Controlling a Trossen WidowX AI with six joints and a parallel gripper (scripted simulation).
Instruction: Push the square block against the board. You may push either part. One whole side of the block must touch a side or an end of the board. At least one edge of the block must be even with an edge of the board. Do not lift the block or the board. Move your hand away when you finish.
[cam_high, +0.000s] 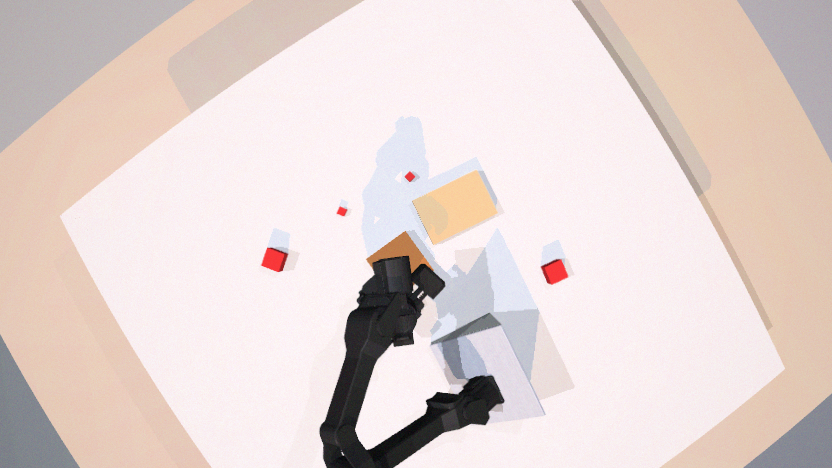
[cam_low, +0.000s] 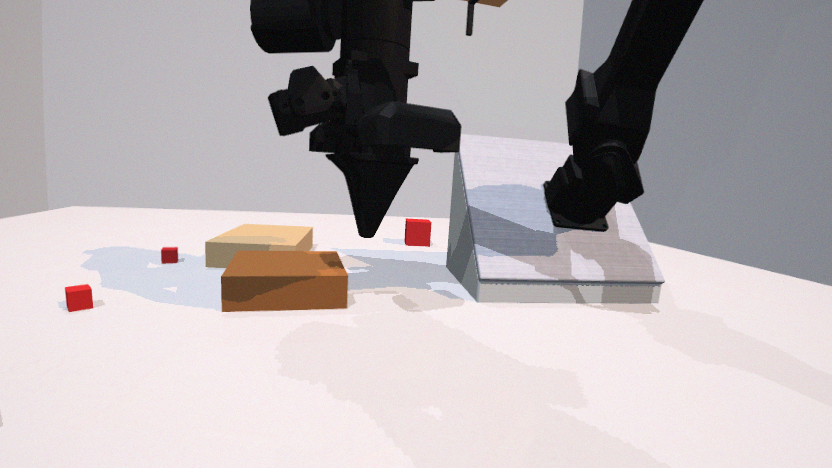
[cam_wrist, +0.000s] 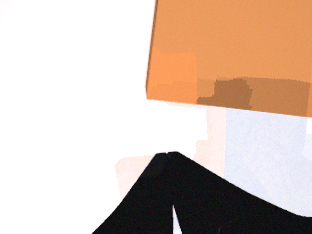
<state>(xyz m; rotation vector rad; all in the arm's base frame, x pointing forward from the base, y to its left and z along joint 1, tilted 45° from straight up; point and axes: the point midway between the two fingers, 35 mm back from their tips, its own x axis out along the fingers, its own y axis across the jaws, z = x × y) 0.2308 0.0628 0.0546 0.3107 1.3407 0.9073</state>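
Now: gripper tip 7 cm short of the brown square block, 5 cm above it and 3 cm to the left of it. From my gripper tip the other things lie so: tan board (18 cm to the right, 13 cm ahead, 5 cm below).
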